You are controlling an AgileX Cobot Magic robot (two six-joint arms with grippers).
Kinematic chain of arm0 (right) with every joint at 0, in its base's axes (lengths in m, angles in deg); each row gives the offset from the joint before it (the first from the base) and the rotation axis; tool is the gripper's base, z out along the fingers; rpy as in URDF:
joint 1: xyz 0 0 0.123 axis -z
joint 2: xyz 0 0 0 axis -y
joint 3: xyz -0.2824 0 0.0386 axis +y
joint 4: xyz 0.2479 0 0.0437 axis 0.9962 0 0.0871
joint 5: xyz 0 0 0 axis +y
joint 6: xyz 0.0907 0 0.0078 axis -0.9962 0 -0.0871
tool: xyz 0 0 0 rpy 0 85 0
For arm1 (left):
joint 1: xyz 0 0 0.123 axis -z
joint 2: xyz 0 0 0 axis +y
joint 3: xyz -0.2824 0 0.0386 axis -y
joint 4: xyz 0.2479 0 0.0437 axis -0.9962 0 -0.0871
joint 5: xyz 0 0 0 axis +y
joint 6: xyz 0.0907 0 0.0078 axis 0.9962 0 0.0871
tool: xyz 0 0 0 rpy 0 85 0
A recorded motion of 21 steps. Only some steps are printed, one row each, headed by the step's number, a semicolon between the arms.
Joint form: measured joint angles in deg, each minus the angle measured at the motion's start. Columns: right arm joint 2, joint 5, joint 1, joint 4, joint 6, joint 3; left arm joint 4, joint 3, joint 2, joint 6, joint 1, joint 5.
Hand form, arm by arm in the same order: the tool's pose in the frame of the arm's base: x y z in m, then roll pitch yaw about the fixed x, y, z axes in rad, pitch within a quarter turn. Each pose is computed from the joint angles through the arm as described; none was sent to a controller.
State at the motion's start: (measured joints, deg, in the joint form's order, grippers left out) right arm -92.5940 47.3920 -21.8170 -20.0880 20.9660 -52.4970; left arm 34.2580 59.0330 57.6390 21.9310 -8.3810 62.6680
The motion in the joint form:
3: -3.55 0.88 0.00 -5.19 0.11 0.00; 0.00 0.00 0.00 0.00 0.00 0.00
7: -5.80 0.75 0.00 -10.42 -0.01 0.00; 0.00 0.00 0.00 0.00 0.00 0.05
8: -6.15 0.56 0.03 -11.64 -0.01 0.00; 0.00 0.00 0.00 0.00 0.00 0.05
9: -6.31 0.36 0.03 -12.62 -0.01 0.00; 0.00 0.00 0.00 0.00 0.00 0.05
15: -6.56 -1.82 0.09 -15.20 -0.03 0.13; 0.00 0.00 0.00 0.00 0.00 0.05
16: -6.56 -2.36 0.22 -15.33 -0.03 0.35; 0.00 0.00 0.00 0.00 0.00 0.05
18: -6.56 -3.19 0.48 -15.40 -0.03 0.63; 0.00 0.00 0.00 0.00 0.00 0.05
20: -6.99 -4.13 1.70 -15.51 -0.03 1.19; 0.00 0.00 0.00 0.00 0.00 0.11
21: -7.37 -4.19 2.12 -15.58 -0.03 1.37; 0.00 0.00 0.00 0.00 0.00 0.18
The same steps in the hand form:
3: 0.2772 0.0797 0.1743 -2.8214 -0.1165 -2.1243; 0.1818 -0.0193 0.3701 -2.6757 0.7083 -3.0862
7: 0.2828 0.0761 0.1652 -2.7889 -0.1879 -2.0719; 0.1818 -0.0193 0.3700 -2.6757 0.7076 -3.0867
8: 0.2843 0.0753 0.1640 -2.7794 -0.2000 -2.0590; 0.1818 -0.0193 0.3700 -2.6757 0.7076 -3.0867
9: 0.2853 0.0748 0.1636 -2.7702 -0.2074 -2.0481; 0.1818 -0.0193 0.3700 -2.6757 0.7076 -3.0867
15: 0.2895 0.0749 0.1629 -2.7383 -0.2018 -2.0102; 0.1818 -0.0193 0.3700 -2.6757 0.7076 -3.0867
16: 0.2895 0.0744 0.1621 -2.7371 -0.1977 -2.0071; 0.1818 -0.0193 0.3700 -2.6757 0.7076 -3.0867
18: 0.2898 0.0736 0.1610 -2.7357 -0.1894 -2.0049; 0.1818 -0.0193 0.3700 -2.6757 0.7076 -3.0867
20: 0.2905 0.0677 0.1567 -2.7422 -0.1887 -2.0166; 0.1817 -0.0193 0.3700 -2.6757 0.7067 -3.0872
21: 0.2906 0.0654 0.1541 -2.7482 -0.1954 -2.0215; 0.1816 -0.0194 0.3699 -2.6757 0.7057 -3.0879

